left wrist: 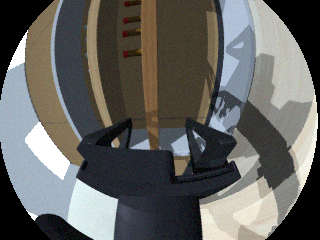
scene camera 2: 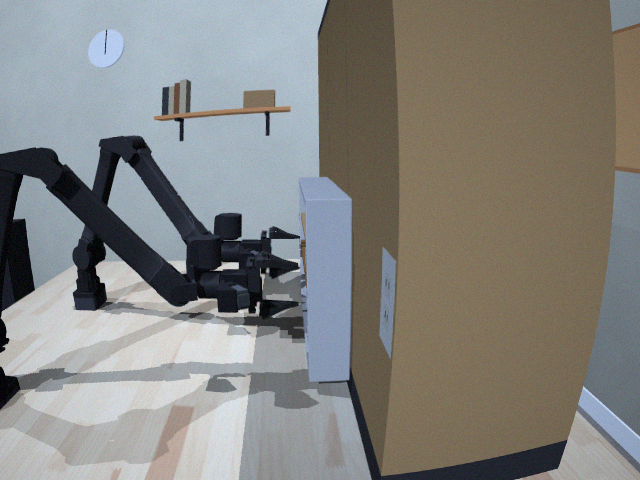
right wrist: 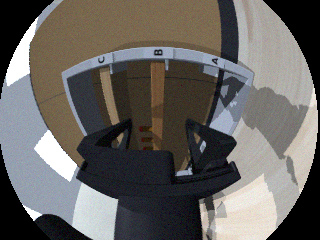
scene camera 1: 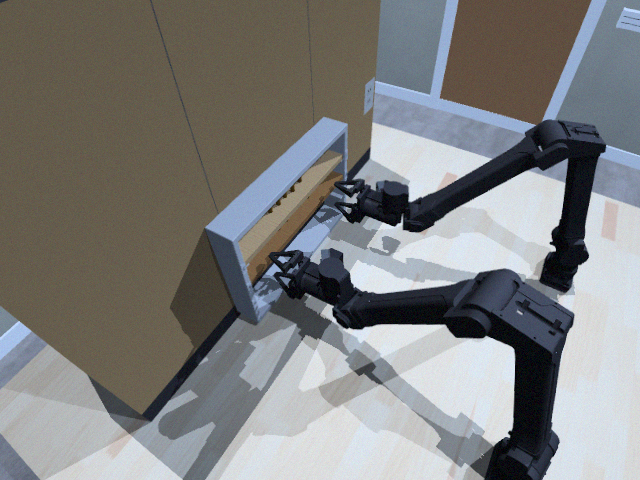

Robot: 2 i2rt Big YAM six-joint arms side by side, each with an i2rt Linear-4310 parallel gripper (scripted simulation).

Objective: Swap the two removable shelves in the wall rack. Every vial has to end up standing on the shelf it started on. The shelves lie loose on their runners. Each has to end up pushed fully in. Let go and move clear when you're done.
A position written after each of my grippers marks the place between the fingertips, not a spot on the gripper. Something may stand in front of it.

In view: my left gripper (scene camera 1: 272, 264), my right gripper (scene camera 2: 298, 284), a brown wooden shelf (scene camera 1: 261, 261), a pale wooden shelf (scene camera 1: 257, 237) and a wall rack (scene camera 1: 224, 231).
The brown wooden shelf shows as well in the right wrist view (right wrist: 157, 67). The pale wooden shelf also shows in the right wrist view (right wrist: 115, 87). My left gripper also shows in the left wrist view (left wrist: 158, 121).
